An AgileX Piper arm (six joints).
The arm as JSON. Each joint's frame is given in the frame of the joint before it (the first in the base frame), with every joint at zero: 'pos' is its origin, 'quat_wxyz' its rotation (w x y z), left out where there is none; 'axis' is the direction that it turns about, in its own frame. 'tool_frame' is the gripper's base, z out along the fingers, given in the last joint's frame.
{
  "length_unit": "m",
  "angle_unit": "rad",
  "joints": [
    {
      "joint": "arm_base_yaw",
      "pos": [
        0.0,
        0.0,
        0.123
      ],
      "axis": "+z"
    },
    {
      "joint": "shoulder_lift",
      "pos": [
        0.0,
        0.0,
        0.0
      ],
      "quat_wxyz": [
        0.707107,
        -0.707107,
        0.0,
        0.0
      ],
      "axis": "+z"
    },
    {
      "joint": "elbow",
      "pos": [
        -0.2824,
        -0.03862,
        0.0
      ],
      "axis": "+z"
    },
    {
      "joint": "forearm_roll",
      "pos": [
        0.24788,
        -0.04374,
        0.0
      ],
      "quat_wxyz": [
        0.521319,
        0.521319,
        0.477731,
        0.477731
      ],
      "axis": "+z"
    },
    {
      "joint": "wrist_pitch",
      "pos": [
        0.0,
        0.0,
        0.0
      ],
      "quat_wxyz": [
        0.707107,
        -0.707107,
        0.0,
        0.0
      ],
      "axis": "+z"
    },
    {
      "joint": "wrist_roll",
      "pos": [
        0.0,
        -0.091,
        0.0
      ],
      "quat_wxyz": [
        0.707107,
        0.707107,
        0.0,
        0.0
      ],
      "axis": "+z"
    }
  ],
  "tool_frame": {
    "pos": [
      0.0,
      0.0,
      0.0
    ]
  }
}
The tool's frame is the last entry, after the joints.
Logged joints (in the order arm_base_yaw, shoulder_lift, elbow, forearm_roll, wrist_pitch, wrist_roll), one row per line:
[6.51, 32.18, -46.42, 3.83, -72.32, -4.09]
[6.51, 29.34, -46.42, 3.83, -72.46, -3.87]
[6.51, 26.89, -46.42, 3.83, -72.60, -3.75]
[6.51, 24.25, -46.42, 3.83, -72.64, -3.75]
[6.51, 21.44, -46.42, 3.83, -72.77, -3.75]
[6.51, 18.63, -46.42, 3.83, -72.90, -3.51]
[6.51, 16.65, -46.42, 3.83, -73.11, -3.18]
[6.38, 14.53, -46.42, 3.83, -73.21, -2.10]
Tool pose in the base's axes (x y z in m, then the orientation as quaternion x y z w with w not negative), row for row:
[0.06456, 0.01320, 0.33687, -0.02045, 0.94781, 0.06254, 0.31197]
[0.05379, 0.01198, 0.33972, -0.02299, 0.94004, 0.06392, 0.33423]
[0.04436, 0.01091, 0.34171, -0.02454, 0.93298, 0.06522, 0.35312]
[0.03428, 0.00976, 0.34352, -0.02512, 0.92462, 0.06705, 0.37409]
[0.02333, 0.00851, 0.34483, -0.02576, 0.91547, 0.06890, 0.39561]
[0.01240, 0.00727, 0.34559, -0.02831, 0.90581, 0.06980, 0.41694]
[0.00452, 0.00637, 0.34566, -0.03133, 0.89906, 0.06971, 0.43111]
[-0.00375, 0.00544, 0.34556, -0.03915, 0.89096, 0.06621, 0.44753]
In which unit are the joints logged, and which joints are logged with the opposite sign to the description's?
The joints are logged in degrees. Opposite sign: wrist_pitch, wrist_roll.
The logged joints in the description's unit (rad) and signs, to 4 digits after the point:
[0.1136, 0.5616, -0.8102, 0.0668, 1.2622, 0.0714]
[0.1136, 0.5121, -0.8102, 0.0668, 1.2647, 0.0675]
[0.1136, 0.4693, -0.8102, 0.0668, 1.2671, 0.0654]
[0.1136, 0.4232, -0.8102, 0.0668, 1.2678, 0.0654]
[0.1136, 0.3742, -0.8102, 0.0668, 1.2701, 0.0654]
[0.1136, 0.3252, -0.8102, 0.0668, 1.2723, 0.0613]
[0.1136, 0.2906, -0.8102, 0.0668, 1.2760, 0.0555]
[0.1114, 0.2536, -0.8102, 0.0668, 1.2778, 0.0367]

